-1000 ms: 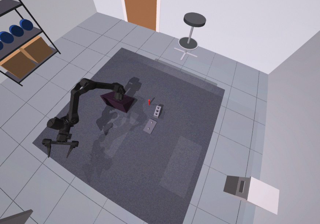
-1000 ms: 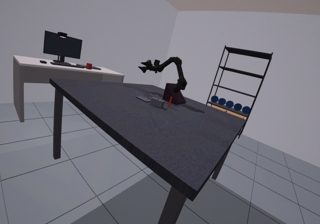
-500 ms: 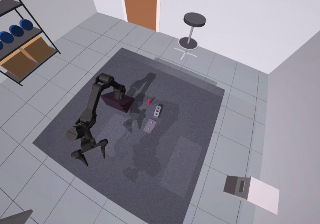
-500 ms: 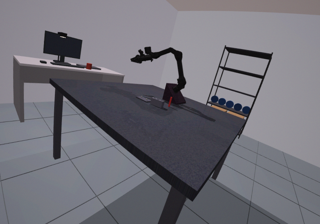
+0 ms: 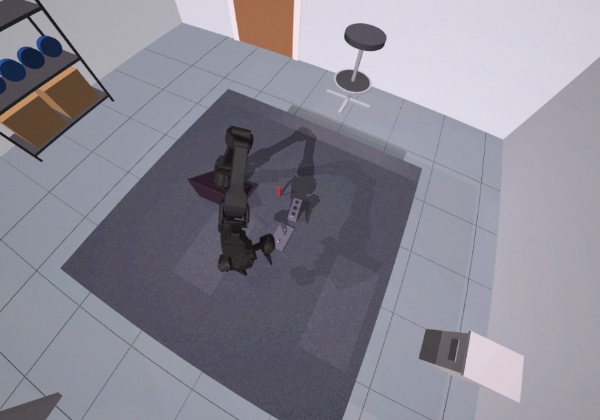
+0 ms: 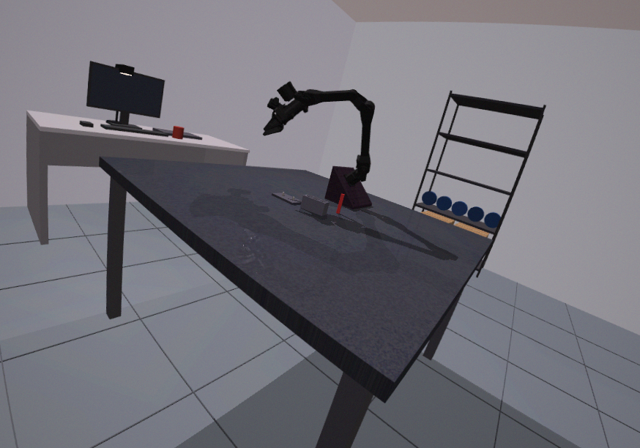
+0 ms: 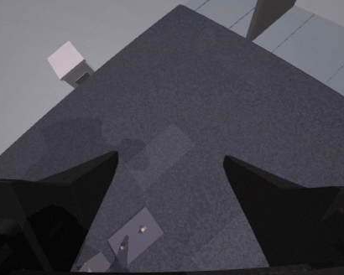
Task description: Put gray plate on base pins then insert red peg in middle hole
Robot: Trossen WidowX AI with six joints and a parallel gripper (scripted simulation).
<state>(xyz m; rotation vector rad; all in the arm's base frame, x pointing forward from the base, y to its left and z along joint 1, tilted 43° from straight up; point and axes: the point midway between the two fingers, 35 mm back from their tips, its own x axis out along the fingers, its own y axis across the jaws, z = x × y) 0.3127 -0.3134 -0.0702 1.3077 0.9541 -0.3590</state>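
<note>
My gripper tip is now 330 mm to the right of the gray plate, 200 mm above it and 10 mm short of it. Round my gripper tip: flat base (220 mm below, 190 mm to the left, 10 mm behind); red peg (390 mm to the left, 190 mm below, 100 mm behind).
</note>
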